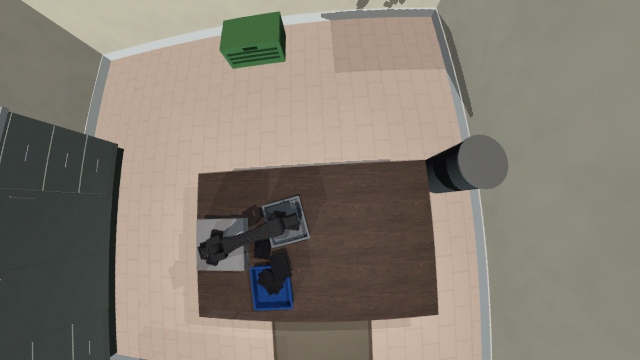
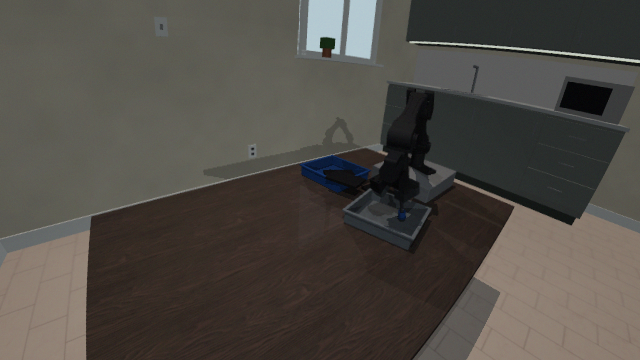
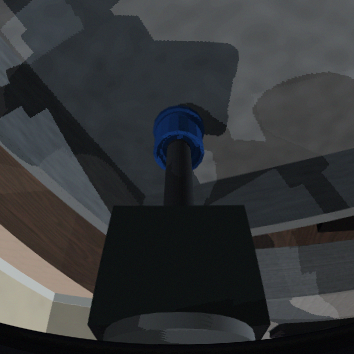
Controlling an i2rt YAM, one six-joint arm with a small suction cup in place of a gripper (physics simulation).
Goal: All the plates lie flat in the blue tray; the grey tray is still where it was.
Scene:
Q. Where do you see a blue tray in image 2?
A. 313, 169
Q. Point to a grey tray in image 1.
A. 292, 205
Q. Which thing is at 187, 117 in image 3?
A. The suction cup.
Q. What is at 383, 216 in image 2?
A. A grey tray.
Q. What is the suction cup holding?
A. Nothing.

